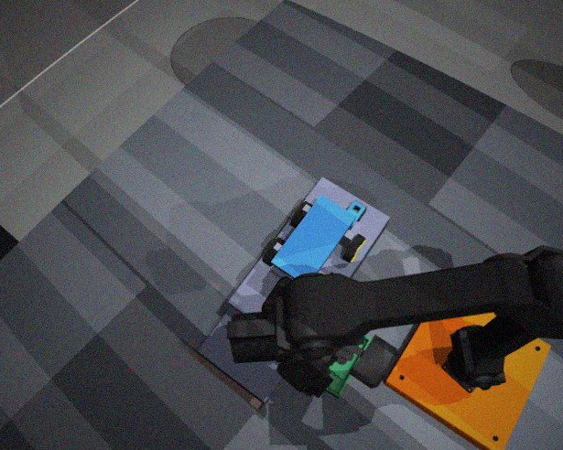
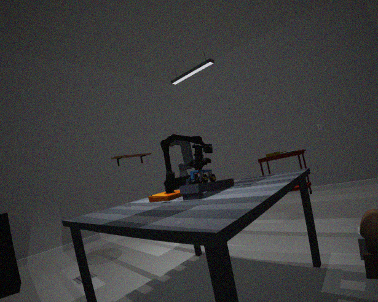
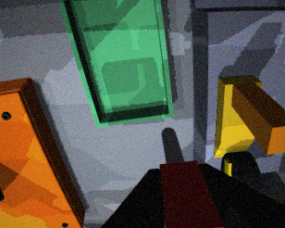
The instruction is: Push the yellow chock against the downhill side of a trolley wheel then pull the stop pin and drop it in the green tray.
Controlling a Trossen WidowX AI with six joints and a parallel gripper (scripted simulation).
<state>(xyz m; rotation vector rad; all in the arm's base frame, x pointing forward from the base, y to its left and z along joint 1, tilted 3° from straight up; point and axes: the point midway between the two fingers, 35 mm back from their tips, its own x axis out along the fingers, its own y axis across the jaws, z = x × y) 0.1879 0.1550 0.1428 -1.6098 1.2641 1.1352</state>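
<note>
My gripper tip is right at the red-headed stop pin. The rest, counted from my gripper tip: yellow chock 5 cm ahead, 1 cm to the right, 5 cm below; then lilac ramp 12 cm ahead, 8 cm to the right, 9 cm below; then blue trolley 12 cm ahead, 9 cm to the right, 2 cm below.
</note>
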